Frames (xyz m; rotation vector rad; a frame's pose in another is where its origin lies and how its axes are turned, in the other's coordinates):
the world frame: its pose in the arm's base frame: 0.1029 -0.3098 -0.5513 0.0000 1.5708 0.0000
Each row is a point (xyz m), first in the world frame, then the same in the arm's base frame.
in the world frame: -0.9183 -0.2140 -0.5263
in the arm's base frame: -0.4234 -0.5238 0.3670
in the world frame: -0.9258 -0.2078 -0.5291
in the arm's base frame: -0.4262 -0.5176 0.3745
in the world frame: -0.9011 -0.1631 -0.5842
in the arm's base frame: -0.4813 -0.4729 0.3498
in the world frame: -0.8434 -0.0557 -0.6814
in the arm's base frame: -0.5785 -0.3655 0.2921
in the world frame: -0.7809 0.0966 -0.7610
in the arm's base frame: -0.6581 -0.2132 0.2296
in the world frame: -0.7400 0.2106 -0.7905
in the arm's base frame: -0.6876 -0.0992 0.1887
